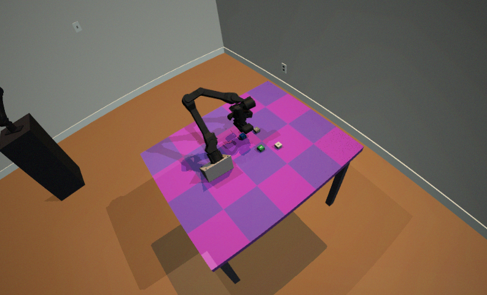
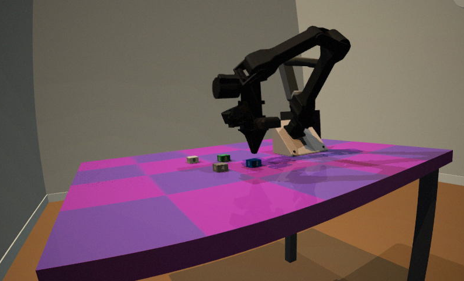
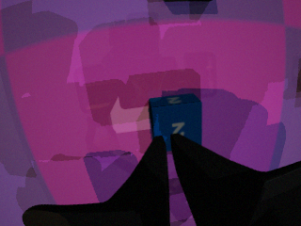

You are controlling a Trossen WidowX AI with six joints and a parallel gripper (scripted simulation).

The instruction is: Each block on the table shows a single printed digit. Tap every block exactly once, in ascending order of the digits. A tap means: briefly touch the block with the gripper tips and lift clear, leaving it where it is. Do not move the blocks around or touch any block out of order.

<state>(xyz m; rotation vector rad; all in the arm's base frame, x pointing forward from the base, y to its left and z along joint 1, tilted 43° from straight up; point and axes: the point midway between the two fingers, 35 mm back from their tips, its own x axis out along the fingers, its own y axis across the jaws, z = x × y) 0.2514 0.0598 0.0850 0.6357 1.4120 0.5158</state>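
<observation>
My gripper tip is now 10 mm to the left of the blue block marked 2 and 30 mm above it. Round my gripper tip: beige block marked 0: 100 mm ahead, 220 mm to the right, 30 mm below; grey-tan block: 90 mm ahead, 30 mm to the right, 30 mm below; green block: 10 mm ahead, 160 mm to the right, 30 mm below.
</observation>
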